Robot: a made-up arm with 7 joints.
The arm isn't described. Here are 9 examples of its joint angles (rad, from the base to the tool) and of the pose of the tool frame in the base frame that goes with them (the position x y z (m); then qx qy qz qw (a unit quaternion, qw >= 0)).
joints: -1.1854 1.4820 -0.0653 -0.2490 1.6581 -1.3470 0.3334
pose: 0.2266 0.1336 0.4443 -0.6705 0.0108 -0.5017 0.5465
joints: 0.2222 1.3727 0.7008 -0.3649 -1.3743 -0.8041 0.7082
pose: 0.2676 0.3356 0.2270 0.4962 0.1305 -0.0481 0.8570
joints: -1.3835 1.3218 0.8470 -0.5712 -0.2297 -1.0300 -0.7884
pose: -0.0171 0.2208 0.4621 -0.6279 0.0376 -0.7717 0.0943
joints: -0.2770 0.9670 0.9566 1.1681 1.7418 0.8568 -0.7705
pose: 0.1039 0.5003 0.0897 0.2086 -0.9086 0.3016 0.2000
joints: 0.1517 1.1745 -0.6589 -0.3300 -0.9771 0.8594 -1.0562
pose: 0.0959 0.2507 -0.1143 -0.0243 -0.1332 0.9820 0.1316
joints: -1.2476 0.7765 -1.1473 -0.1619 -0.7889 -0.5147 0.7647
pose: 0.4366 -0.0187 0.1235 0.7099 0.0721 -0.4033 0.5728
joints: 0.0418 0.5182 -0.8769 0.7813 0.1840 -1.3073 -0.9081
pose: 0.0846 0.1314 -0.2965 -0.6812 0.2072 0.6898 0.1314
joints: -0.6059 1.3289 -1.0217 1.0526 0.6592 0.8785 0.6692
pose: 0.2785 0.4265 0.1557 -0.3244 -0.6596 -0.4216 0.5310
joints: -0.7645 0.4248 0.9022 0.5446 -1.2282 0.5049 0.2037
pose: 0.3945 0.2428 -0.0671 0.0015 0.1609 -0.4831 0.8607
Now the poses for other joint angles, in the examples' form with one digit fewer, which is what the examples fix.
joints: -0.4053 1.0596 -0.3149 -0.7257 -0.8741 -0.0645 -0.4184
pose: 0.330 0.125 0.108 0.805 -0.056 -0.551 0.213
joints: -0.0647 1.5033 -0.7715 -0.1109 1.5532 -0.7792 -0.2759
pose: 0.233 0.227 0.018 -0.649 0.169 0.115 0.733
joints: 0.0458 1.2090 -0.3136 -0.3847 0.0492 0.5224 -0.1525
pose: 0.267 0.292 0.041 -0.692 -0.606 0.377 0.111
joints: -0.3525 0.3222 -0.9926 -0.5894 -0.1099 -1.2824 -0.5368
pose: 0.236 -0.092 0.018 0.679 -0.594 -0.157 0.402
